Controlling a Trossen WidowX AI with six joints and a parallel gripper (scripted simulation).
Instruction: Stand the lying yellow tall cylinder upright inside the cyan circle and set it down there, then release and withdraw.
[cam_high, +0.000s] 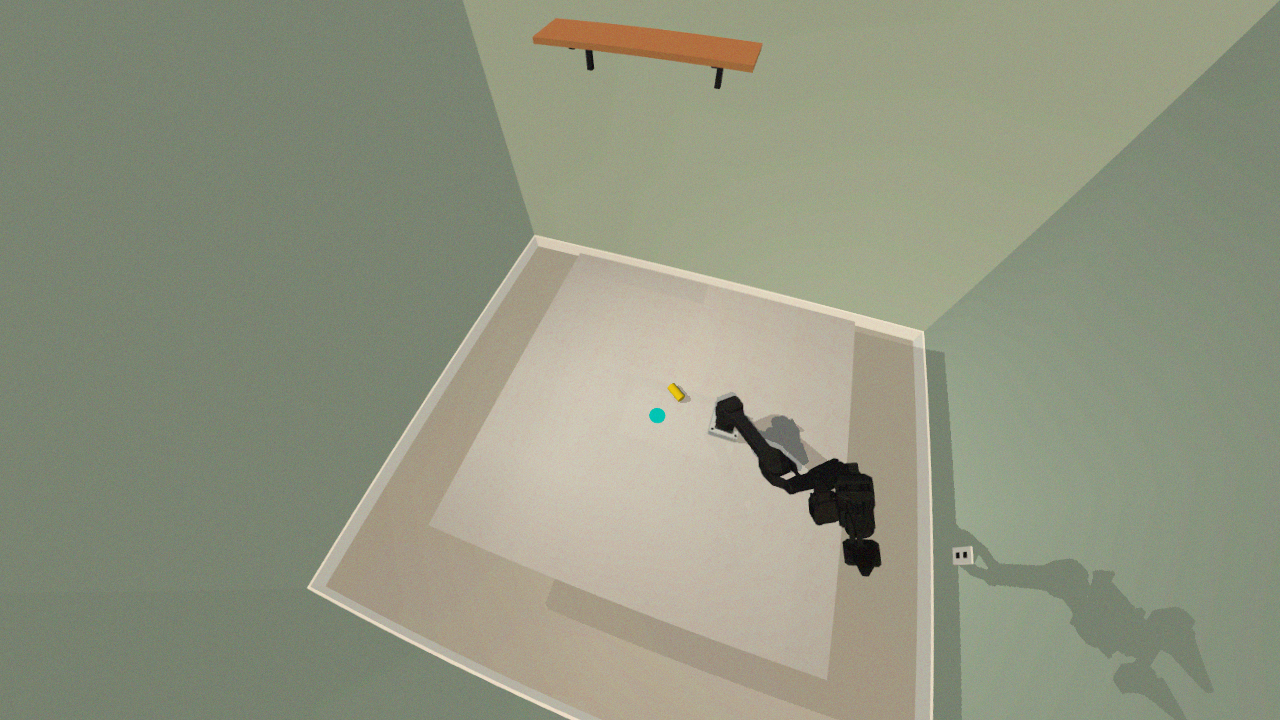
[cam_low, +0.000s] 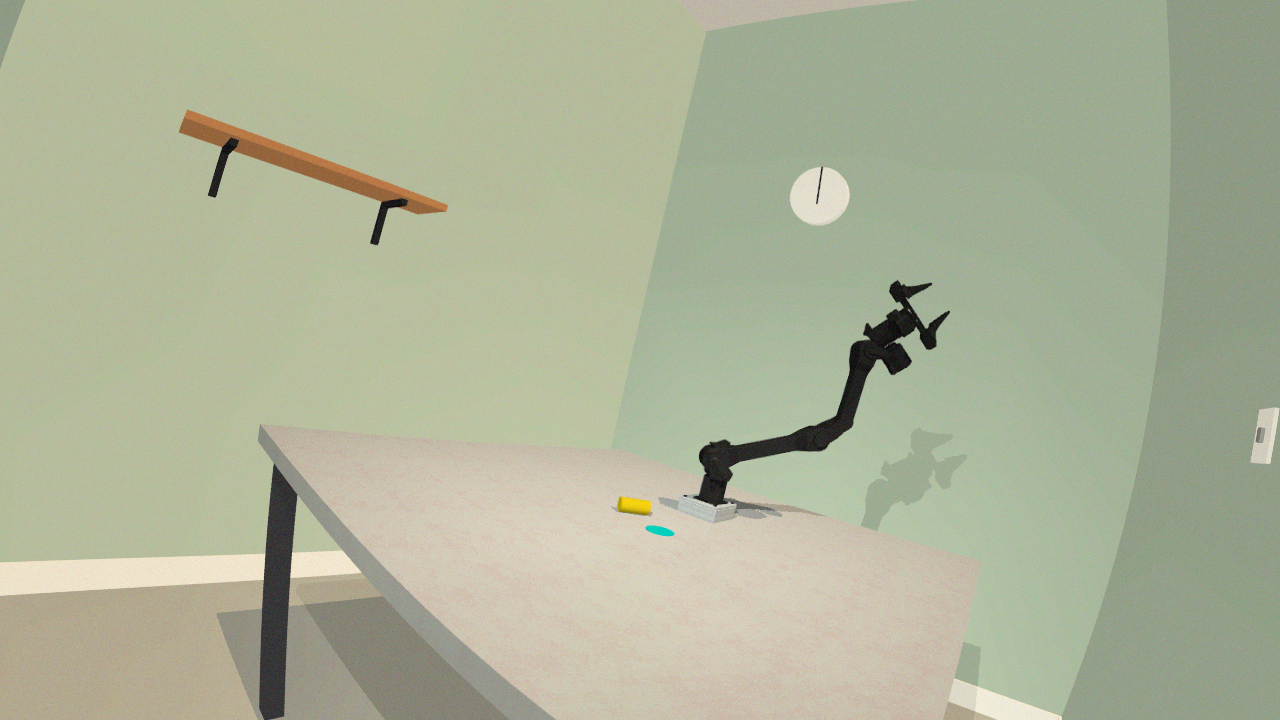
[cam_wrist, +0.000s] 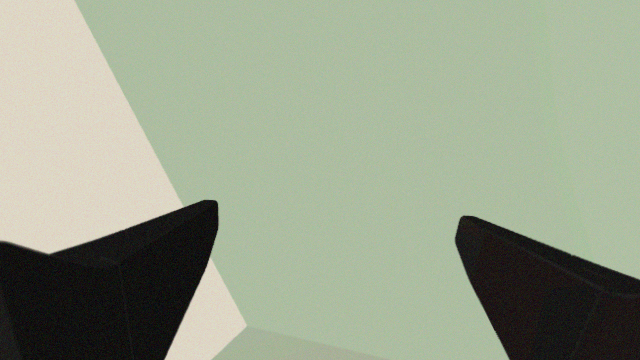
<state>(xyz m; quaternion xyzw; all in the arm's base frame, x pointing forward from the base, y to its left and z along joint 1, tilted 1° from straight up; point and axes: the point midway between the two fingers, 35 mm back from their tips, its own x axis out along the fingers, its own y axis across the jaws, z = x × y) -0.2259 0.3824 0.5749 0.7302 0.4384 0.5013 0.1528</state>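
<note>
Now: gripper tip 630 mm above the yellow cylinder, 460 mm to the left of it and 430 mm short of it. Also, from my gripper tip: cyan circle (640 mm below, 460 mm ahead, 350 mm to the right).
</note>
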